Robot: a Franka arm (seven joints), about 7 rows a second.
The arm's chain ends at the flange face. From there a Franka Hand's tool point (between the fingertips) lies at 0.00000 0.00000 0.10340 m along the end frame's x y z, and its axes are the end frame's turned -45 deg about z.
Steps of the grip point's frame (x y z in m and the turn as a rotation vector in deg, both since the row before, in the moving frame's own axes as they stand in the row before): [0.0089, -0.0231, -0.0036, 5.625, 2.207, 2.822]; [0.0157, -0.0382, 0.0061, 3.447, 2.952, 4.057]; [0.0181, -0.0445, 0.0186, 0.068, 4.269, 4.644]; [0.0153, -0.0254, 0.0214, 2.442, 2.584, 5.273]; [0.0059, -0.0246, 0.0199, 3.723, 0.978, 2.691]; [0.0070, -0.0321, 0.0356, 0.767, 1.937, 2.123]
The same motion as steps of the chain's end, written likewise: [-0.0059, -0.0125, -0.0030, 5.538, -2.417, 2.822]; [-0.0156, -0.0299, 0.0064, 4.525, -0.350, 4.057]; [-0.0242, -0.0390, 0.0189, 3.067, 2.971, 4.644]; [-0.0076, -0.0224, 0.0216, 3.554, 0.100, 5.273]; [-0.0099, -0.0155, 0.0201, 3.324, -1.941, 2.691]; [-0.0193, -0.0242, 0.0357, 1.912, 0.827, 2.123]
